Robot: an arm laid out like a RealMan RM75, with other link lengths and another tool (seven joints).
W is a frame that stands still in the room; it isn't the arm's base.
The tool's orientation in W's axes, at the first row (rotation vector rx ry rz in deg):
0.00, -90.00, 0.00
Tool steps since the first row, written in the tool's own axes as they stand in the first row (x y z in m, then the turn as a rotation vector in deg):
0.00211, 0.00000, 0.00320, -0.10, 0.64, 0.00
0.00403, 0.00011, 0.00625, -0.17, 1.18, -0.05
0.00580, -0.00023, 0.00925, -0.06, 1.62, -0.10
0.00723, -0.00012, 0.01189, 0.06, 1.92, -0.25
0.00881, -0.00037, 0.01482, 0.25, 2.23, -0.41
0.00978, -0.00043, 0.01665, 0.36, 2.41, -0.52
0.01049, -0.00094, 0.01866, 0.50, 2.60, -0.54
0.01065, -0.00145, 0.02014, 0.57, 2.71, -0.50
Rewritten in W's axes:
-0.00320, 0.00000, 0.00211, 0.00, 0.64, -0.10
-0.00625, 0.00011, 0.00403, 0.05, 1.18, -0.17
-0.00925, -0.00023, 0.00580, 0.10, 1.62, -0.06
-0.01189, -0.00012, 0.00723, 0.25, 1.92, 0.06
-0.01482, -0.00037, 0.00881, 0.41, 2.23, 0.25
-0.01665, -0.00043, 0.00978, 0.52, 2.41, 0.36
-0.01866, -0.00094, 0.01049, 0.54, 2.60, 0.50
-0.02014, -0.00145, 0.01065, 0.50, 2.71, 0.57

